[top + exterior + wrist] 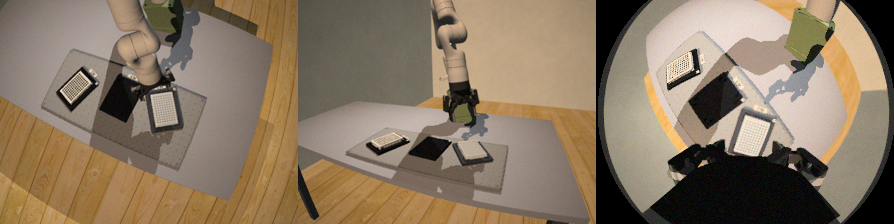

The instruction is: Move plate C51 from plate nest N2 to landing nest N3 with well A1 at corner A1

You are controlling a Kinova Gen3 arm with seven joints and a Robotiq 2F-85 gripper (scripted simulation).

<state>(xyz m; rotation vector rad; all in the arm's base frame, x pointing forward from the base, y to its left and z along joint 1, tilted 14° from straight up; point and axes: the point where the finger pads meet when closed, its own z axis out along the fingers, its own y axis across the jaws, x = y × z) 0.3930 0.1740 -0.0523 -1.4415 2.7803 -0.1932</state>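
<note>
The plate is 40 mm to the left of my hand and 130 mm below it. The rest, counted from my hand: plate nest N2: 40 mm to the left, 140 mm below; landing nest N3: 30 mm ahead, 130 mm to the right, 140 mm below; A1 corner mark: 40 mm behind, 80 mm to the right, 140 mm below.
</note>
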